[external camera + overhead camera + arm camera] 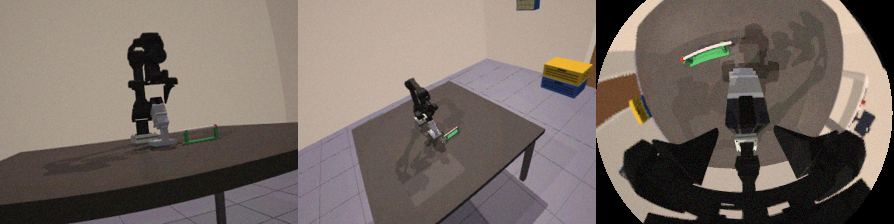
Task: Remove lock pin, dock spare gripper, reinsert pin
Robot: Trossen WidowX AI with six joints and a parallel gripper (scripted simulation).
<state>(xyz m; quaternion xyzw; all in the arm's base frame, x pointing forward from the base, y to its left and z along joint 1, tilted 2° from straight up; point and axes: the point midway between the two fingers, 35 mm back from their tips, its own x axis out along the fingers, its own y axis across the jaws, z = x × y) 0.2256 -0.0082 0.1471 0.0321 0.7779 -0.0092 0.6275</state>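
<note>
Right now the spare gripper is 4 cm ahead of my gripper tip and 3 cm below it. From my gripper tip the other things lie so: grey mount: 6 cm ahead, 10 cm below; green rack: 17 cm ahead, 10 cm to the left, 13 cm below.
</note>
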